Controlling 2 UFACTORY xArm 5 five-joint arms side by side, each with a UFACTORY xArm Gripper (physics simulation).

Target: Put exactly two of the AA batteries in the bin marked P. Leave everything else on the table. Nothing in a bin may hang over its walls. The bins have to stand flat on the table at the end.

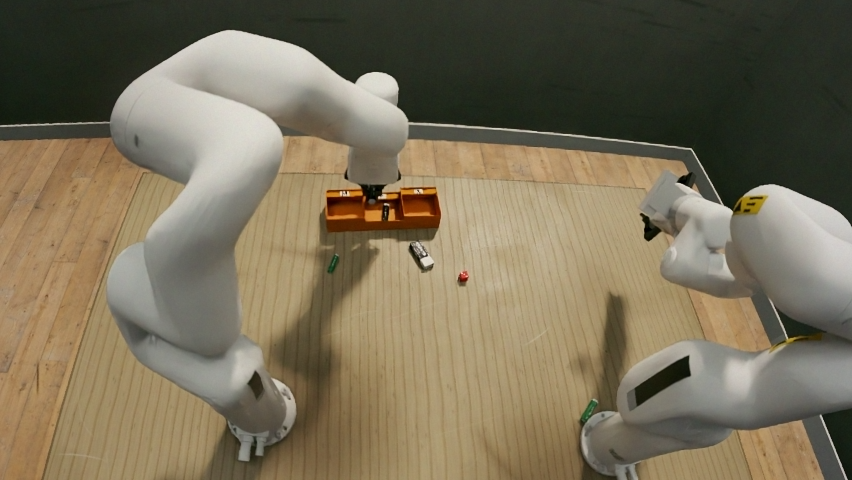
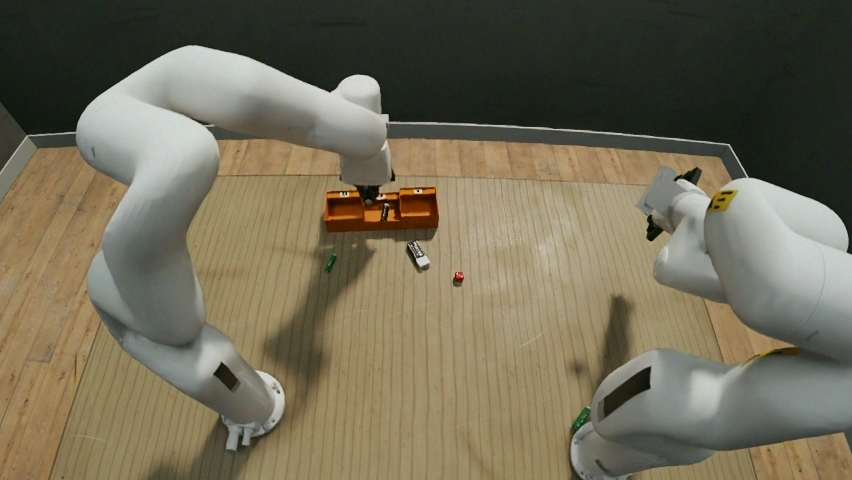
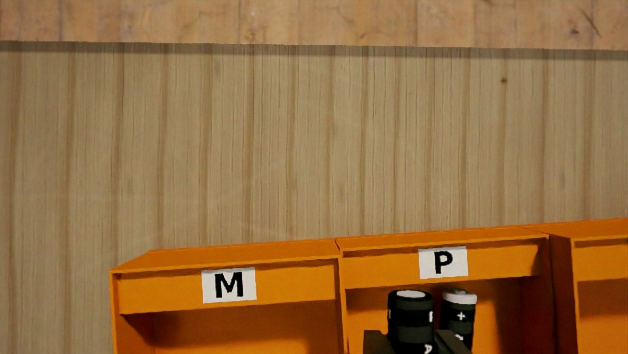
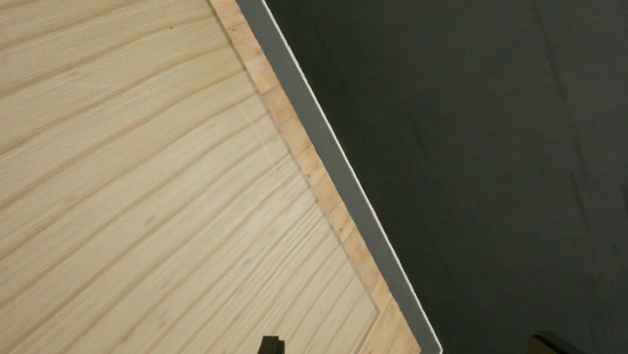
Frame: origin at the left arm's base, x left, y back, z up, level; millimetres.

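Where they show: left gripper, fingertip midpoint: [image 1: 372,197] [image 2: 369,197]; left arm's base, origin of the base link: [image 1: 261,411] [image 2: 253,404]; right arm's base, origin of the base link: [image 1: 609,443] [image 2: 601,453].
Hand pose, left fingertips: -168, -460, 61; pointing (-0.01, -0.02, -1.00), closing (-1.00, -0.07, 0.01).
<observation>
Things, the pixels of their top centre, and the offset from my left fingertips, as dx, dy, dz. "pt": a spot on its surface instead.
- bin marked P, middle of its top: [image 1: 383,202] [image 2: 381,202] -25, +0, -15
- Bin M, surface spot: [image 3: 170,300] pt +84, -14, -19
- third orange bin, surface spot: [image 3: 600,232] pt -78, -50, -24
- white eraser, middle of its top: [image 1: 422,252] [image 2: 418,252] -117, +103, -48
- red die, middle of its top: [image 2: 459,274] [image 1: 464,274] -206, +153, -45
The bin marked P [image 1: 381,225] [image 2: 381,225] [image 3: 382,273] is the middle one of three joined orange bins. One black AA battery [image 1: 385,211] [image 2: 385,211] [image 3: 459,320] lies in it. My left gripper [image 1: 372,192] [image 2: 368,193] [image 3: 414,345] is shut on another black AA battery [image 3: 410,317], held upright over or in the left part of bin P; its exact height is unclear. A green battery [image 1: 333,262] [image 2: 330,262] lies in front of the bins. Another green battery [image 1: 589,411] [image 2: 581,419] lies by my right arm's base. My right gripper [image 1: 667,203] [image 2: 672,202] [image 4: 413,344] is open, raised at the right.
Bin M [image 1: 344,224] [image 2: 343,224] [image 3: 170,300] is left of bin P; a third orange bin [image 1: 420,221] [image 2: 419,221] [image 3: 600,232] is on its right. A black and white eraser [image 1: 420,255] [image 2: 417,255] and a red die [image 1: 463,276] [image 2: 458,277] lie in front.
</observation>
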